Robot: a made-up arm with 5 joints. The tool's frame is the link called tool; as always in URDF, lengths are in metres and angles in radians. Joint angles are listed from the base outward.
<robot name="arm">
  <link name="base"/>
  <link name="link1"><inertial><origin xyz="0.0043 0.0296 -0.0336"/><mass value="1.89"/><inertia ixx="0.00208" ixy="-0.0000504" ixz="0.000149" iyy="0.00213" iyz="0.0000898" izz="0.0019"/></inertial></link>
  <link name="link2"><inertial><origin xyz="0.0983 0.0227 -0.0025"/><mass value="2.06"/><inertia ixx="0.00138" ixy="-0.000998" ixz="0" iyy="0.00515" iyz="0" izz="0.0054"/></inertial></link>
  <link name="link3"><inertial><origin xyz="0.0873 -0.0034 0.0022"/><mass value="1.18"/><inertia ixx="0.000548" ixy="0.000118" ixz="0" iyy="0.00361" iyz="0" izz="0.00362"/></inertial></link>
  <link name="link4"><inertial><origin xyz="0.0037 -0.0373 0.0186"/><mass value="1.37"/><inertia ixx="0.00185" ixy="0" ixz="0" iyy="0.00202" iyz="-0.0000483" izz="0.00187"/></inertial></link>
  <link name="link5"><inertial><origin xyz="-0.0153 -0.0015 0.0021"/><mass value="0.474"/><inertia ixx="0.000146" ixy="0" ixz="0" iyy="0.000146" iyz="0" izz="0.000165"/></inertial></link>
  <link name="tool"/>
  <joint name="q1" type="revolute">
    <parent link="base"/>
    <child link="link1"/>
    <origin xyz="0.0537 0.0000 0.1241" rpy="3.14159 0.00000 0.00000"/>
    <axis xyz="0 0 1"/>
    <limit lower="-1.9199" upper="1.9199"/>
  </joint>
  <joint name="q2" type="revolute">
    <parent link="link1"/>
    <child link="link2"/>
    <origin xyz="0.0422 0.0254 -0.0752" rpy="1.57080 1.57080 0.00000"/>
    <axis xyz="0 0 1"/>
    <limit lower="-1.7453" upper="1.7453"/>
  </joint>
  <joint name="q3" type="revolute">
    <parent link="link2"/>
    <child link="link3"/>
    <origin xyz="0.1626 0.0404 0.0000" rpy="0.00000 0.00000 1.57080"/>
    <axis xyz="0 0 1"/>
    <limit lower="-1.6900" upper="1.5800"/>
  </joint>
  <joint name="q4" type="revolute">
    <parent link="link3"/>
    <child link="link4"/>
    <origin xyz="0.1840 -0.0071 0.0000" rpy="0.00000 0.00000 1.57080"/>
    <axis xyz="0 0 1"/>
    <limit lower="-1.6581" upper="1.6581"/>
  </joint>
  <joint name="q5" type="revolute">
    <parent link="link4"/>
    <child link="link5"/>
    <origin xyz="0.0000 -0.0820 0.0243" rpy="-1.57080 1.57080 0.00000"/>
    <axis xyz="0 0 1"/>
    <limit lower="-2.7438" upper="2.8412"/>
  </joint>
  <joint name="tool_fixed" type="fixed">
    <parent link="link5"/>
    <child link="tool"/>
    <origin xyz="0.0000 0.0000 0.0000" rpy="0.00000 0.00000 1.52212"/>
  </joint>
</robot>
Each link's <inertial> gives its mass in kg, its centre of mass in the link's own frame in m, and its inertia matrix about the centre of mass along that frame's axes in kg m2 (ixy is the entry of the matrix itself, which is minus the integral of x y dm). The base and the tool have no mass. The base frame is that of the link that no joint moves.
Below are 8 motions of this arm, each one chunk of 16 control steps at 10 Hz.
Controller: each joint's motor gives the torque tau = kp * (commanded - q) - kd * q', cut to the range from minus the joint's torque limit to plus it. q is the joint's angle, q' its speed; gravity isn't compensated. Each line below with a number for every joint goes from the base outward.
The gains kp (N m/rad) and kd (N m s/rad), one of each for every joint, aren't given. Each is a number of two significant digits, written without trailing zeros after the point. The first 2 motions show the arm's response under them.
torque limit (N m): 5.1 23 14 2.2 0.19
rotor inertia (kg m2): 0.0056 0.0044 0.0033 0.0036 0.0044
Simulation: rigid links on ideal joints. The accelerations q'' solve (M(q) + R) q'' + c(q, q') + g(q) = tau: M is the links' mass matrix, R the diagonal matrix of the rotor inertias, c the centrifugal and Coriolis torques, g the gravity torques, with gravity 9.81 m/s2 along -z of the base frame. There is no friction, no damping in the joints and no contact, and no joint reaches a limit. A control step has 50 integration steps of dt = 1/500 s. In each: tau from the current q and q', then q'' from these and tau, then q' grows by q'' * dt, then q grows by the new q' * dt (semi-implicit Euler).
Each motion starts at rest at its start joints. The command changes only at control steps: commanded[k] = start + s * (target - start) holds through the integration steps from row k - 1 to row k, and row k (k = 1, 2, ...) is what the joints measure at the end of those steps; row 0 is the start. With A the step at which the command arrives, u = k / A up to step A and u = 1 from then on. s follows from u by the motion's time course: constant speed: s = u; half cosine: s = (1 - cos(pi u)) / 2; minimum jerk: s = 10 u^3 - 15 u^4 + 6 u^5; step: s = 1 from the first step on.
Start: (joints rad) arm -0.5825 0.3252 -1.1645 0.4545 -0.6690
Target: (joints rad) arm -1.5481 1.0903 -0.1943 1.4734 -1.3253
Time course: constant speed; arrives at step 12
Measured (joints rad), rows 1 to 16:
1: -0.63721 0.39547 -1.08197 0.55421 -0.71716
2: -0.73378 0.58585 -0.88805 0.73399 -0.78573
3: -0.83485 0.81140 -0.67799 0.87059 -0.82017
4: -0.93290 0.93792 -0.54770 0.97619 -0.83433
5: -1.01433 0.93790 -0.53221 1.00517 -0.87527
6: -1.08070 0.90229 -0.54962 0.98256 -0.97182
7: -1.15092 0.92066 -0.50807 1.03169 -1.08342
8: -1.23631 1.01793 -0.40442 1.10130 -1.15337
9: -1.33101 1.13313 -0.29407 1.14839 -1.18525
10: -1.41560 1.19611 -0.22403 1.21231 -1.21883
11: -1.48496 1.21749 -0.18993 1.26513 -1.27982
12: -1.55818 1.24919 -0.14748 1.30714 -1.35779
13: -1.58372 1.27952 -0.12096 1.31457 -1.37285
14: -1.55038 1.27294 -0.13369 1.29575 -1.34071
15: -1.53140 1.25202 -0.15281 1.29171 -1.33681
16: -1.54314 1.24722 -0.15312 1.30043 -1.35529
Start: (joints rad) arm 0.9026 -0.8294 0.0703 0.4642 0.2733
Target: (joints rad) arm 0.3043 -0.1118 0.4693 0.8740 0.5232
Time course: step
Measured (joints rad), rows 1 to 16:
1: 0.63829 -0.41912 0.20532 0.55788 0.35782
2: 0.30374 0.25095 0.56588 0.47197 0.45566
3: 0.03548 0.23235 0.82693 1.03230 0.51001
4: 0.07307 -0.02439 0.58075 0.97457 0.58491
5: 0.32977 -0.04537 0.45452 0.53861 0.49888
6: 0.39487 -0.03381 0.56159 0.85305 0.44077
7: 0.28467 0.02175 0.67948 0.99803 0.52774
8: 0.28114 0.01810 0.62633 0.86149 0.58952
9: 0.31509 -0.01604 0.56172 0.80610 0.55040
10: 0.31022 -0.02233 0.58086 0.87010 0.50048
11: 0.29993 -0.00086 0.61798 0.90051 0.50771
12: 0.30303 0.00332 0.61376 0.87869 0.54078
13: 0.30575 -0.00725 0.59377 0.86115 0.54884
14: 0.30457 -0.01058 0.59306 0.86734 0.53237
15: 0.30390 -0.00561 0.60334 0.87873 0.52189
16: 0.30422 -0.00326 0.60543 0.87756 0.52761
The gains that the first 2 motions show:
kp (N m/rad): 54 50 28 3.7 0.72
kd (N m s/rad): 1.8 2 0.89 0.099 0.03
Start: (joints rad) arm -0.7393 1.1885 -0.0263 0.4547 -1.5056
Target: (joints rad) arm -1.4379 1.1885 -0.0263 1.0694 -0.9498
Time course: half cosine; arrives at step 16
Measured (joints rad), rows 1 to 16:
1: -0.74474 1.30391 -0.03625 0.33771 -1.50756
2: -0.76553 1.38536 0.03545 0.45160 -1.50211
3: -0.80110 1.39007 0.06247 0.56367 -1.46878
4: -0.84498 1.35787 0.01010 0.48724 -1.42533
5: -0.89867 1.32133 -0.03056 0.47315 -1.39252
6: -0.96405 1.31965 -0.01977 0.55792 -1.35460
7: -1.03501 1.34804 0.01001 0.64075 -1.29566
8: -1.10249 1.36119 0.02011 0.69900 -1.22928
9: -1.16694 1.34908 0.00435 0.73025 -1.17748
10: -1.23234 1.33428 -0.01204 0.75814 -1.14118
11: -1.29538 1.33305 -0.01105 0.80771 -1.10331
12: -1.34884 1.34192 -0.00054 0.85971 -1.05717
13: -1.38940 1.34696 0.00343 0.89275 -1.01621
14: -1.41871 1.34344 -0.00189 0.90803 -0.99360
15: -1.43725 1.33851 -0.00718 0.91582 -0.98678
16: -1.44263 1.33839 -0.00654 0.92045 -0.98604

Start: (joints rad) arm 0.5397 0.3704 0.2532 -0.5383 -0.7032
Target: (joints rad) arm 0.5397 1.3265 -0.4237 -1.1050 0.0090
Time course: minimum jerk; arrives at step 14
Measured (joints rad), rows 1 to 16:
1: 0.54086 0.46851 0.30774 -0.49450 -0.69960
2: 0.54013 0.60291 0.39613 -0.25566 -0.63986
3: 0.53881 0.67637 0.40264 -0.23831 -0.52302
4: 0.53924 0.71226 0.27803 -0.41603 -0.44748
5: 0.53977 0.76214 0.14935 -0.58357 -0.44882
6: 0.54001 0.87378 0.06713 -0.63954 -0.43187
7: 0.53962 1.03942 0.00511 -0.63824 -0.31642
8: 0.53880 1.20027 -0.05910 -0.65516 -0.14032
9: 0.53883 1.32022 -0.14060 -0.72035 -0.00155
10: 0.53973 1.39827 -0.22615 -0.80619 0.05309
11: 0.54018 1.45099 -0.28983 -0.86907 0.05877
12: 0.53979 1.49109 -0.32034 -0.88838 0.06931
13: 0.53941 1.51776 -0.32490 -0.87691 0.09765
14: 0.53963 1.52686 -0.32143 -0.86557 0.12057
15: 0.54002 1.52330 -0.32546 -0.87373 0.12007
16: 0.53996 1.51480 -0.33314 -0.88962 0.10353

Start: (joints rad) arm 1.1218 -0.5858 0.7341 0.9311 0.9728
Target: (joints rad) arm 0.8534 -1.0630 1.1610 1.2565 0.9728
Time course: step
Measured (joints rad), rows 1 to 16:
1: 0.83220 -1.09048 1.26505 1.08582 0.95261
2: 0.85542 -1.08399 1.47668 1.54135 0.93979
3: 0.85333 -1.08365 1.31540 1.15712 1.00202
4: 0.85286 -1.08504 1.23956 1.11499 0.99090
5: 0.85348 -1.08289 1.32055 1.30607 0.96079
6: 0.85357 -1.08200 1.34635 1.28377 0.97106
7: 0.85334 -1.08347 1.30159 1.21581 0.98498
8: 0.85334 -1.08379 1.29857 1.23645 0.97975
9: 0.85342 -1.08275 1.31956 1.26342 0.97405
10: 0.85343 -1.08295 1.31696 1.25114 0.97636
11: 0.85338 -1.08333 1.30806 1.24067 0.97826
12: 0.85339 -1.08318 1.31074 1.24804 0.97725
13: 0.85341 -1.08303 1.31430 1.25173 0.97691
14: 0.85340 -1.08313 1.31249 1.24770 0.97743
15: 0.85340 -1.08317 1.31118 1.24671 0.97731
16: 0.85340 -1.08312 1.31222 1.24874 0.97699

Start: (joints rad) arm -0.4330 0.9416 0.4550 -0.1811 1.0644
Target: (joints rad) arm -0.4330 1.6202 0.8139 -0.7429 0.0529
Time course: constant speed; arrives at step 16
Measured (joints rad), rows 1 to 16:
1: -0.43297 1.09355 0.43724 -0.30300 1.02481
2: -0.43413 1.19399 0.51768 -0.21015 0.94653
3: -0.43220 1.23235 0.56134 -0.19409 0.88268
4: -0.43196 1.24822 0.52853 -0.33082 0.82549
5: -0.43365 1.26300 0.51078 -0.42019 0.74768
6: -0.43389 1.30687 0.54036 -0.42280 0.66730
7: -0.43279 1.36483 0.58079 -0.41256 0.61297
8: -0.43244 1.40522 0.59892 -0.44831 0.57211
9: -0.43294 1.43243 0.59685 -0.51849 0.51153
10: -0.43325 1.46316 0.60248 -0.57087 0.42865
11: -0.43312 1.50442 0.62416 -0.59306 0.35145
12: -0.43285 1.54789 0.64807 -0.61454 0.29542
13: -0.43281 1.58505 0.66295 -0.65507 0.24514
14: -0.43295 1.61845 0.67252 -0.70422 0.18118
15: -0.43300 1.65404 0.68628 -0.74434 0.10624
16: -0.43292 1.69298 0.70534 -0.77535 0.03607

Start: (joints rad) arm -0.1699 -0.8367 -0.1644 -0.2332 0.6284
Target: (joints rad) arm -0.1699 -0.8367 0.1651 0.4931 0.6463
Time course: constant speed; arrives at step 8
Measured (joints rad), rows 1 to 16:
1: -0.16819 -0.89497 -0.04942 -0.05771 0.62741
2: -0.16858 -0.87352 0.02672 0.15922 0.66007
3: -0.17015 -0.82828 0.11313 0.28679 0.70560
4: -0.17057 -0.80587 0.18434 0.42453 0.72875
5: -0.17023 -0.80884 0.22618 0.51523 0.72739
6: -0.16981 -0.82285 0.24801 0.56845 0.71351
7: -0.16949 -0.83325 0.27670 0.63748 0.70164
8: -0.16950 -0.83068 0.32450 0.73103 0.70268
9: -0.17011 -0.81284 0.35079 0.75616 0.72063
10: -0.17046 -0.80905 0.34314 0.71967 0.72942
11: -0.16993 -0.82128 0.32516 0.70671 0.71681
12: -0.16958 -0.83007 0.31829 0.70956 0.70348
13: -0.16974 -0.82763 0.32300 0.71435 0.70449
14: -0.16997 -0.82163 0.33039 0.71989 0.71368
15: -0.17002 -0.81927 0.33290 0.72168 0.71888
16: -0.16994 -0.82087 0.33013 0.71813 0.71645

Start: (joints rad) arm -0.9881 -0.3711 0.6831 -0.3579 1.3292
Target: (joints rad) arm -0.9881 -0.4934 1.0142 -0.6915 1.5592
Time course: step
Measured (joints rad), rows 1 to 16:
1: -0.99150 -0.46939 1.13754 -0.76246 1.45867
2: -0.98281 -0.40714 1.25901 -0.19975 1.62040
3: -0.98895 -0.41344 1.24448 -0.32307 1.62079
4: -0.98815 -0.44184 1.12125 -0.56203 1.54010
5: -0.98887 -0.46108 1.10201 -0.60497 1.51283
6: -0.98757 -0.44118 1.16092 -0.46957 1.54175
7: -0.98822 -0.42514 1.19992 -0.38893 1.56690
8: -0.98792 -0.43169 1.17895 -0.44213 1.56105
9: -0.98823 -0.44199 1.14556 -0.51064 1.54765
10: -0.98819 -0.44391 1.14717 -0.50562 1.54599
11: -0.98801 -0.43695 1.16730 -0.46027 1.55177
12: -0.98809 -0.43376 1.17486 -0.44622 1.55421
13: -0.98810 -0.43656 1.16509 -0.46851 1.55215
14: -0.98814 -0.43962 1.15669 -0.48587 1.55063
15: -0.98810 -0.43917 1.15953 -0.47887 1.55130
16: -0.98808 -0.43700 1.16575 -0.46534 1.55212

